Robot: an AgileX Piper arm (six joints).
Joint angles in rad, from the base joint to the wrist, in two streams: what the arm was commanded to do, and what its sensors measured. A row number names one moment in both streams.
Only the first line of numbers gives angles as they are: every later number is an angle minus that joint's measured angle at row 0.
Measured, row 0:
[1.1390 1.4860 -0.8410 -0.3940 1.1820 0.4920]
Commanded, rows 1 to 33:
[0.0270 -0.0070 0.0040 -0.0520 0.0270 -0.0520]
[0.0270 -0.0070 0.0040 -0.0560 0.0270 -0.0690]
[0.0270 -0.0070 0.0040 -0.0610 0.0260 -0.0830]
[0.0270 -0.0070 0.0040 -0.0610 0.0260 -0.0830]
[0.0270 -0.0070 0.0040 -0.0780 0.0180 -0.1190]
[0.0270 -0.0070 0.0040 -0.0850 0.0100 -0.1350]
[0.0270 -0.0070 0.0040 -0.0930 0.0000 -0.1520]
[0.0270 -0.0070 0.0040 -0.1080 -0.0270 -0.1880]
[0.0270 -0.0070 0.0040 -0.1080 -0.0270 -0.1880]
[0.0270 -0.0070 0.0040 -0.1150 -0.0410 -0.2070]
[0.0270 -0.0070 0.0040 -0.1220 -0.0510 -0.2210]
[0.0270 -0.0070 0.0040 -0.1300 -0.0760 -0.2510]
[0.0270 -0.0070 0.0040 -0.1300 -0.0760 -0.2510]
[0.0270 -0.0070 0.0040 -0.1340 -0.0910 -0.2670]
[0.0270 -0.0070 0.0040 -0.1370 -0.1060 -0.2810]
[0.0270 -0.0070 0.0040 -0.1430 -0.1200 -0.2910]
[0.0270 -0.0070 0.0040 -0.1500 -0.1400 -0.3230]
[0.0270 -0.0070 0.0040 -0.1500 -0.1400 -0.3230]
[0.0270 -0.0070 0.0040 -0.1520 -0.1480 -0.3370]
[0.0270 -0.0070 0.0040 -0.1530 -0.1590 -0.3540]
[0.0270 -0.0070 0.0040 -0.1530 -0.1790 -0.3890]
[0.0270 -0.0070 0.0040 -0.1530 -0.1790 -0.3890]
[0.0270 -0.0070 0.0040 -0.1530 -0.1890 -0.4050]
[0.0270 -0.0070 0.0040 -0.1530 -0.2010 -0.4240]
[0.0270 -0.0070 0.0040 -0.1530 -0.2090 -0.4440]
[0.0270 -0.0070 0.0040 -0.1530 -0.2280 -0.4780]
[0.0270 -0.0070 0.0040 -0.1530 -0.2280 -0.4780]
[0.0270 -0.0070 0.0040 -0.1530 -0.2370 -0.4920]
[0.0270 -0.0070 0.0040 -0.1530 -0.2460 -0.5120]
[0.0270 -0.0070 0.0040 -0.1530 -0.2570 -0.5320]
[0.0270 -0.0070 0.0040 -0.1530 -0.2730 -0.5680]
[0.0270 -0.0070 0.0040 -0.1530 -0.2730 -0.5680]
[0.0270 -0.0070 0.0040 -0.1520 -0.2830 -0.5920]
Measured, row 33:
[0.0220 0.0000 0.0020 -0.1150 -0.2580 -0.5270]
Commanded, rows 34 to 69:
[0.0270 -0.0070 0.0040 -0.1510 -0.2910 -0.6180]
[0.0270 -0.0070 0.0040 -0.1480 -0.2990 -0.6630]
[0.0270 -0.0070 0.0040 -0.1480 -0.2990 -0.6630]
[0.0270 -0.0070 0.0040 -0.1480 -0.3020 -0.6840]
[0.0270 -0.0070 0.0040 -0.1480 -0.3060 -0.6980]
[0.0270 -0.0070 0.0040 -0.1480 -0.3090 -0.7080]
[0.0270 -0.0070 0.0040 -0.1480 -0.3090 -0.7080]
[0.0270 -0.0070 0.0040 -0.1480 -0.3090 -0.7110]
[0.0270 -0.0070 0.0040 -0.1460 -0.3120 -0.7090]
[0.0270 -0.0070 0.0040 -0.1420 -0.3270 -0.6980]
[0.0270 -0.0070 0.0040 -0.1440 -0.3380 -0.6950]
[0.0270 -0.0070 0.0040 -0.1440 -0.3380 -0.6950]
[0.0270 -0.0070 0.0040 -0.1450 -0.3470 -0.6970]
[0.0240 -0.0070 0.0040 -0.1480 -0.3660 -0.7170]
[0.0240 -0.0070 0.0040 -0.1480 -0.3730 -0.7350]
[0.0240 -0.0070 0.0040 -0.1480 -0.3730 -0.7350]
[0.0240 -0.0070 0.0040 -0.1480 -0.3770 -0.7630]
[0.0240 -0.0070 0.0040 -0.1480 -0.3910 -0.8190]
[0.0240 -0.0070 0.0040 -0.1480 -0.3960 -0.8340]
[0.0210 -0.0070 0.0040 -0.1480 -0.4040 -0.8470]
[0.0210 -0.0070 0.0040 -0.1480 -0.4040 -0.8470]
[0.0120 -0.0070 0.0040 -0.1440 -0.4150 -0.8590]
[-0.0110 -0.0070 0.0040 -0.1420 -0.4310 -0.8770]
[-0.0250 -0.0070 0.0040 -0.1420 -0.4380 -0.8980]
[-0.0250 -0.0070 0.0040 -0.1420 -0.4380 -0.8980]
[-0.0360 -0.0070 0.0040 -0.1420 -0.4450 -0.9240]
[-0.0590 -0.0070 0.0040 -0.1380 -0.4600 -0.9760]
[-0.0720 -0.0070 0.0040 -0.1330 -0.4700 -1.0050]
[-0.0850 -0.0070 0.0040 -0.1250 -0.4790 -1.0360]
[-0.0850 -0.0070 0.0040 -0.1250 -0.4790 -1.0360]
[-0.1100 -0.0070 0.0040 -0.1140 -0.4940 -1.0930]
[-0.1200 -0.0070 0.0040 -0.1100 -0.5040 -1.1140]
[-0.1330 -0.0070 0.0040 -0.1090 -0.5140 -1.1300]
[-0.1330 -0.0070 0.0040 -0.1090 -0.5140 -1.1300]
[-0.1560 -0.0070 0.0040 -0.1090 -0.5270 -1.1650]
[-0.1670 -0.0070 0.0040 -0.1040 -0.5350 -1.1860]
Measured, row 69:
[-0.1360 0.0000 0.0050 -0.0960 -0.4980 -1.1200]
